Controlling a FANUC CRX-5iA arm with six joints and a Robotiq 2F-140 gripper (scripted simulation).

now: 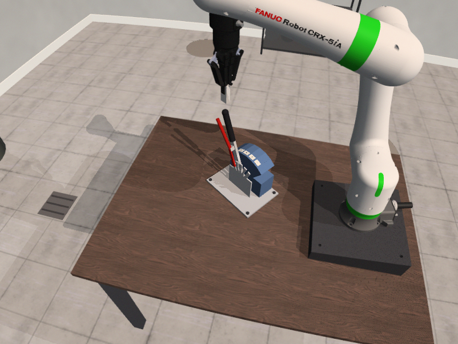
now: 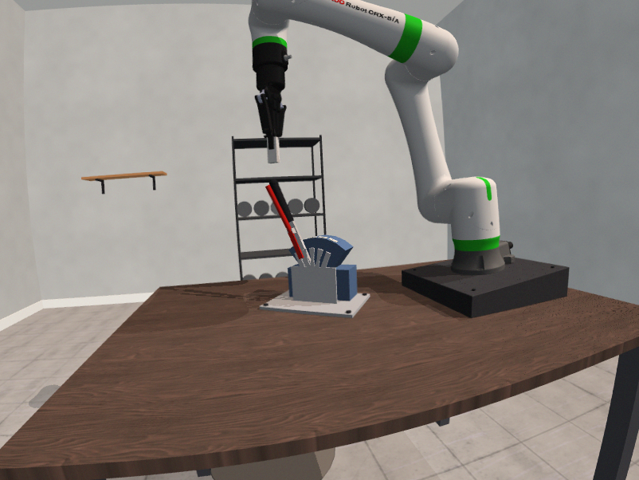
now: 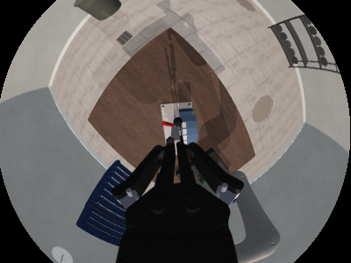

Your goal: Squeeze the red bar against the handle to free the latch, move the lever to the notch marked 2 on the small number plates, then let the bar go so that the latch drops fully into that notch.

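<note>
The red bar is 20 mm behind my hand, 40 mm to the left of it and 210 mm below it.
</note>
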